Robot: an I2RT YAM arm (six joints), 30 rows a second.
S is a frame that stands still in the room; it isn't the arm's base.
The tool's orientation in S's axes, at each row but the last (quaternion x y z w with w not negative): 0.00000 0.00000 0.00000 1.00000; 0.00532 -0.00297 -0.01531 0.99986; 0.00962 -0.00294 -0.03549 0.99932; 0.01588 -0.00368 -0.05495 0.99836; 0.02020 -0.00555 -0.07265 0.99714; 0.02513 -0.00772 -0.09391 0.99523; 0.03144 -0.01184 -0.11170 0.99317; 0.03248 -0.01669 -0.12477 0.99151; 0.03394 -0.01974 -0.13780 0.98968; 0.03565 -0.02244 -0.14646 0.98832; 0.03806 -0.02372 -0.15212 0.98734; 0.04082 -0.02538 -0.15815 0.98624
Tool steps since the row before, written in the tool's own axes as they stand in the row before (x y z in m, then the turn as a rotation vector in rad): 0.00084 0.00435 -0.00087 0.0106 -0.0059 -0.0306; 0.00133 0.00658 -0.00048 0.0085 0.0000 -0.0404; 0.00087 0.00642 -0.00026 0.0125 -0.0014 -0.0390; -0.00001 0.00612 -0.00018 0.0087 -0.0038 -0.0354; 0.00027 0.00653 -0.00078 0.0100 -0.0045 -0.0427; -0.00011 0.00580 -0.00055 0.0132 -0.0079 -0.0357; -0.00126 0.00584 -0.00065 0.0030 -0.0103 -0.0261; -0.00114 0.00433 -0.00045 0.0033 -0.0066 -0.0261; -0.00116 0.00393 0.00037 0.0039 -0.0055 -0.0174; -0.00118 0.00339 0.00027 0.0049 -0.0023 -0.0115; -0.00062 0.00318 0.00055 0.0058 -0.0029 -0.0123; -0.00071 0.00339 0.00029 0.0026 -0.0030 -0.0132
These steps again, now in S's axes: 0.00084 0.00435 -0.00087 0.0106 -0.0059 -0.0306; 0.00153 0.00654 -0.00040 0.0087 0.0002 -0.0403; 0.00132 0.00635 -0.00013 0.0126 -0.0015 -0.0390; 0.00066 0.00609 0.00002 0.0086 -0.0036 -0.0355; 0.00122 0.00645 -0.00051 0.0098 -0.0042 -0.0428; 0.00098 0.00574 -0.00025 0.0122 -0.0085 -0.0359; 0.00008 0.00600 -0.00029 0.0014 -0.0091 -0.0267; -0.00002 0.00450 -0.00018 0.0026 -0.0056 -0.0264; -0.00007 0.00407 0.00062 0.0031 -0.0053 -0.0176; -0.00017 0.00356 0.00049 0.0047 -0.0029 -0.0115; 0.00033 0.00317 0.00079 0.0054 -0.0037 -0.0123; 0.00036 0.00341 0.00056 0.0024 -0.0027 -0.0133
